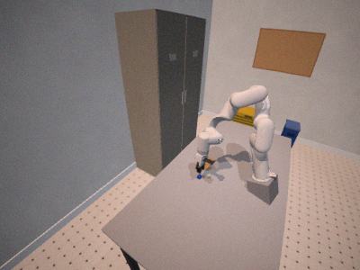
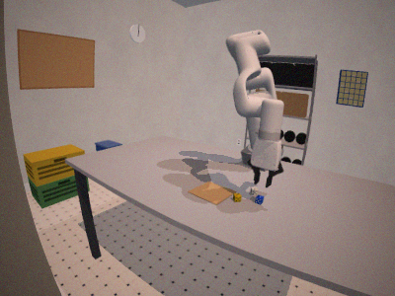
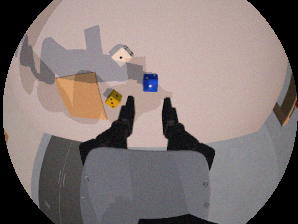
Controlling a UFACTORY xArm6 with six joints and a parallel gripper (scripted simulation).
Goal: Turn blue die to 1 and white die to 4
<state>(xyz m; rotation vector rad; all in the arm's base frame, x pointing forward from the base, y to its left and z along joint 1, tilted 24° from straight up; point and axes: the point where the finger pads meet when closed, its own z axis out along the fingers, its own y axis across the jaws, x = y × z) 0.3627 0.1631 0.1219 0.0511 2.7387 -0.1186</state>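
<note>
Right now the blue die is 8 cm below my hand. Round my hand: yellow die (4 cm ahead, 8 cm to the right, 8 cm below); then tan mat (4 cm ahead, 18 cm to the right, 9 cm below); then white die (5 cm behind, 4 cm to the right, 8 cm below).
</note>
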